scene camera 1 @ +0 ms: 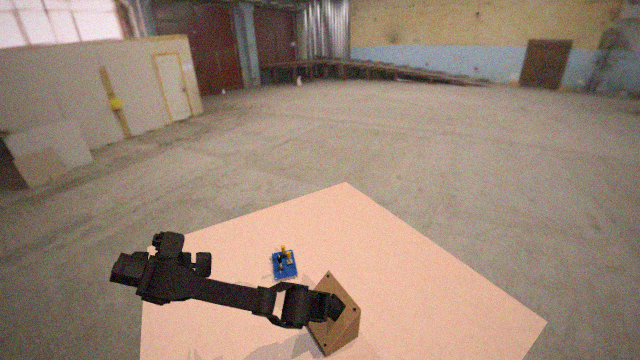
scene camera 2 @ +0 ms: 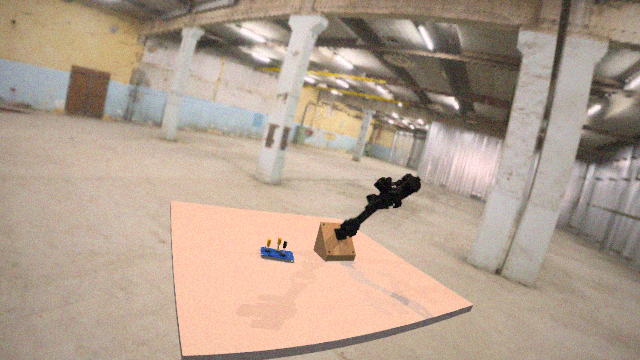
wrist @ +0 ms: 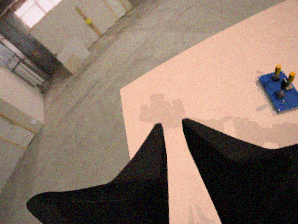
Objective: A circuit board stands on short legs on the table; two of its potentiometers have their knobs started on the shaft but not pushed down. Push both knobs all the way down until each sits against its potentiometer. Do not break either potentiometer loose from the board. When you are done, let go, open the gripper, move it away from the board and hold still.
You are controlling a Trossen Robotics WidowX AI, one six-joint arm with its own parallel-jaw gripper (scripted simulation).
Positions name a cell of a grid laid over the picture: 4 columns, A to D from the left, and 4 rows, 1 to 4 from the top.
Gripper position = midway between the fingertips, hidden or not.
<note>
In view: my gripper (scene camera 1: B3).
My gripper shows as well in scene camera 2 (scene camera 2: C3) and in the wrist view (wrist: C3).
</note>
